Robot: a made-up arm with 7 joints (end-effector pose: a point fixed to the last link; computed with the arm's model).
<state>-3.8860 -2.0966 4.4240 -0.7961 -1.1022 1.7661 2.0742</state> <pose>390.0 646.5 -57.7 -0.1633 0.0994 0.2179 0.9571</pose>
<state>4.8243 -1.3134 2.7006 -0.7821 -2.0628 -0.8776 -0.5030</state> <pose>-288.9 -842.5 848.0 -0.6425 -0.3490 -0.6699 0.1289</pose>
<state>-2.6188 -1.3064 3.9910 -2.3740 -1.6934 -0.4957 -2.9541</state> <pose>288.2 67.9 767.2 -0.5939 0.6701 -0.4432 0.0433</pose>
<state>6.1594 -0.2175 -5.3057 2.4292 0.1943 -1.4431 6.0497</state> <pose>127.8 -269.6 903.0 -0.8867 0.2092 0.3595 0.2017</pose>
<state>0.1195 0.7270 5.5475 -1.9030 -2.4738 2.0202 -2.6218</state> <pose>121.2 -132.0 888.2 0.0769 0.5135 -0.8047 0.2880</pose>
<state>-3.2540 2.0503 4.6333 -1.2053 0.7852 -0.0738 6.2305</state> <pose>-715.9 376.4 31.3 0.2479 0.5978 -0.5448 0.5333</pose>
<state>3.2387 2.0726 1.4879 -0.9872 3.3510 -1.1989 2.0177</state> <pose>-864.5 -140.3 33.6 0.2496 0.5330 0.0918 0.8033</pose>
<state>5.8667 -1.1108 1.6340 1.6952 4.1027 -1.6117 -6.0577</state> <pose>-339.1 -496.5 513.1 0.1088 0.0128 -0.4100 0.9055</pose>
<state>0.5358 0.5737 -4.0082 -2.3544 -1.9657 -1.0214 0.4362</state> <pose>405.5 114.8 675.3 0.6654 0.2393 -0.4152 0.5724</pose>
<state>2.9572 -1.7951 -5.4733 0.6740 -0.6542 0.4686 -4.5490</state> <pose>908.7 407.4 451.6 -0.5040 -0.7561 0.4077 0.0900</pose>
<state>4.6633 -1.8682 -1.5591 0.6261 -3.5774 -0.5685 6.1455</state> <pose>-256.1 -905.6 139.7 -0.5156 0.2689 -0.5245 0.6219</pose>
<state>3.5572 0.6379 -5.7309 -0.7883 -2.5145 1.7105 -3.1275</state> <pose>-328.7 -69.3 1161.6 -0.3056 -0.4078 -0.6026 0.6141</pose>
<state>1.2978 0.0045 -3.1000 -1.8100 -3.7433 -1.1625 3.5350</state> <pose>18.8 -407.4 1054.1 -0.6737 -0.6045 -0.4022 0.1378</pose>
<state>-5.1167 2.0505 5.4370 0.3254 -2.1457 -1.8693 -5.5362</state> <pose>281.4 -610.8 -150.9 0.3436 0.3179 -0.0497 0.8823</pose>
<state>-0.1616 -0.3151 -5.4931 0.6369 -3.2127 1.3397 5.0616</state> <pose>-232.4 -147.3 1381.9 -0.2437 0.8513 -0.2765 0.3733</pose>
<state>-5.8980 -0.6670 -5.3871 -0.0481 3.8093 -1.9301 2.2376</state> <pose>-584.4 77.4 1120.7 -0.6163 0.0352 -0.0879 0.7818</pose>
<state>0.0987 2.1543 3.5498 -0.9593 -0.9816 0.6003 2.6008</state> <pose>574.8 -255.9 -314.2 -0.4025 0.1573 0.7111 0.5546</pose>
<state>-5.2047 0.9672 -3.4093 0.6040 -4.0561 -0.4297 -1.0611</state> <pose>196.4 -627.6 1199.6 -0.8432 -0.4609 -0.2661 0.0757</pose>
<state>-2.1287 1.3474 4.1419 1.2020 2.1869 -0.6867 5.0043</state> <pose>-604.4 383.5 859.2 -0.5025 0.8232 0.1370 0.2262</pose>
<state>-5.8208 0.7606 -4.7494 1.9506 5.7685 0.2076 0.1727</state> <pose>73.0 -527.1 721.0 -0.0790 0.5063 0.5149 0.6872</pose>
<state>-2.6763 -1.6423 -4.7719 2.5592 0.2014 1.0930 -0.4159</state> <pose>254.5 20.2 378.0 -0.5180 0.4000 -0.5887 0.4744</pose>
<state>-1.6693 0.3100 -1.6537 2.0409 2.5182 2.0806 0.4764</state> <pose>-287.0 212.9 967.6 0.8677 -0.2725 0.1261 0.3961</pose>
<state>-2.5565 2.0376 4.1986 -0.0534 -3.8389 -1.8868 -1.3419</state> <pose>-725.9 451.8 113.7 -0.4076 0.8920 0.0240 0.1942</pose>
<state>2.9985 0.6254 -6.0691 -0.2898 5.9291 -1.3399 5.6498</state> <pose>-351.5 -20.2 1312.8 0.3984 -0.7838 -0.0812 0.4694</pose>
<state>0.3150 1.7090 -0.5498 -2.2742 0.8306 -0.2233 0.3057</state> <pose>262.4 -283.3 677.6 -0.5871 0.7226 -0.2352 0.2790</pose>
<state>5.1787 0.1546 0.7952 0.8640 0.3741 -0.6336 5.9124</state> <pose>347.0 223.7 1344.4 0.9502 0.1927 -0.1636 0.1825</pose>
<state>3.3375 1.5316 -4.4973 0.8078 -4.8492 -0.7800 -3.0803</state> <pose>-839.7 500.3 445.7 0.2296 0.4073 -0.4006 0.7879</pose>
